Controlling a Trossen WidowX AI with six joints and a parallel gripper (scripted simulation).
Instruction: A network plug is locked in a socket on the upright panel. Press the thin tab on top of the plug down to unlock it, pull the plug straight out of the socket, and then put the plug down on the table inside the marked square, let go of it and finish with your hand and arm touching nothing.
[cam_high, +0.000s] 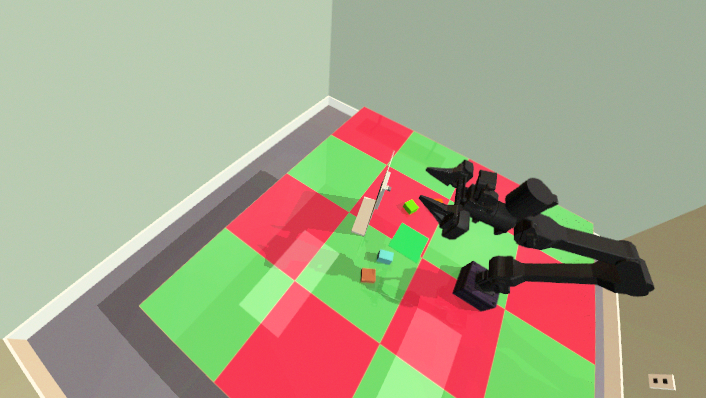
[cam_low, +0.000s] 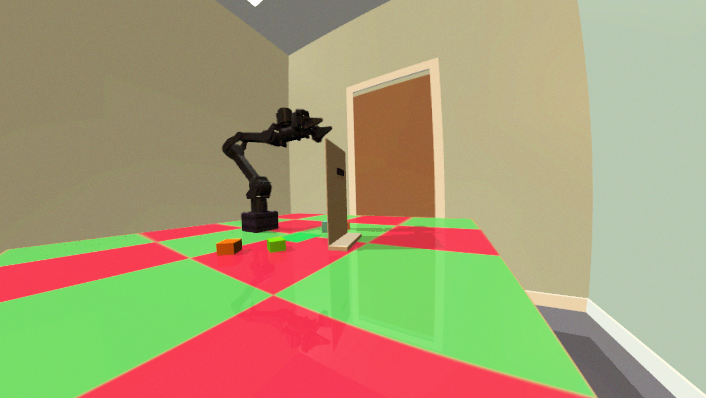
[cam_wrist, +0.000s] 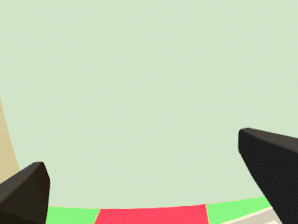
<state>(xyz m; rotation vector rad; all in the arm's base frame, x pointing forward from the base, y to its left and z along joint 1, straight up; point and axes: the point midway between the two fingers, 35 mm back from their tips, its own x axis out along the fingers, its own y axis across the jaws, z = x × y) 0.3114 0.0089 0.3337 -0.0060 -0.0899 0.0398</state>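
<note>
The network plug lies 200 mm below my gripper tip, 120 mm to the right of it and 70 mm ahead of it. Round my gripper tip: green square (410 mm below, 90 mm to the right, 90 mm behind); beige panel (280 mm below, 100 mm to the right, 90 mm ahead); lime cube (400 mm below, 230 mm to the right, 50 mm behind).
</note>
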